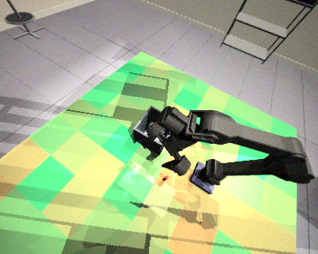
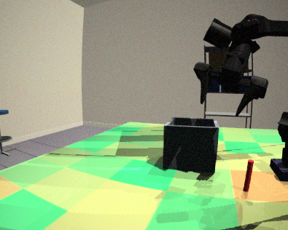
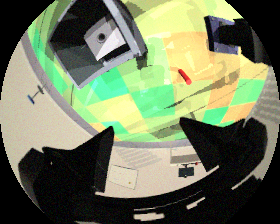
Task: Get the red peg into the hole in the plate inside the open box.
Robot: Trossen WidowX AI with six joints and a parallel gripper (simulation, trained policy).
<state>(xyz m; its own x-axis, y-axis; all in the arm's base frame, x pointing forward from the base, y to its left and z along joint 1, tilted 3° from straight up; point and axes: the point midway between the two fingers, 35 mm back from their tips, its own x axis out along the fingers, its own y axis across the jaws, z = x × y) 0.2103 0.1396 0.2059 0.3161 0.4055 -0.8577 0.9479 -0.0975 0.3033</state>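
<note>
My gripper tip is 9 cm past the red peg and 16 cm above it.
</note>
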